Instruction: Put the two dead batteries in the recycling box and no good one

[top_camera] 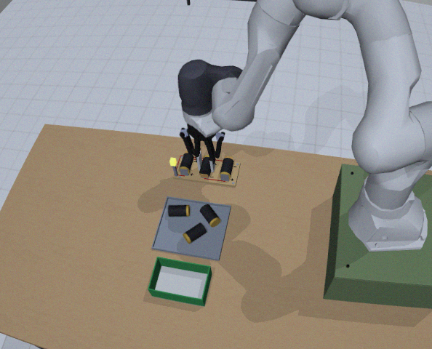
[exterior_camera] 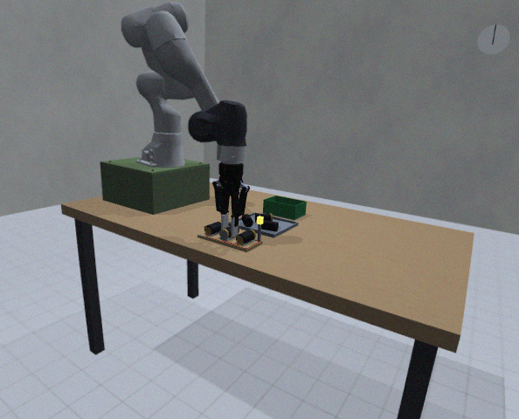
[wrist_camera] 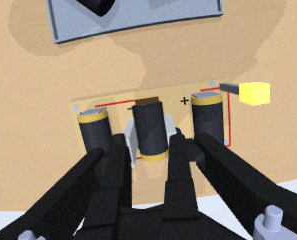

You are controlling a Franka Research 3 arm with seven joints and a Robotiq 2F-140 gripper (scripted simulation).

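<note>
Now: the holder board 5 cm below my hand. From my hand the other things lie so: bulb 9 cm ahead, 4 cm to the left, 3 cm above; then grey bulb post 9 cm ahead, 4 cm to the left, 1 cm below; then tray 21 cm to the left, 5 cm below, 1 cm behind.
</note>
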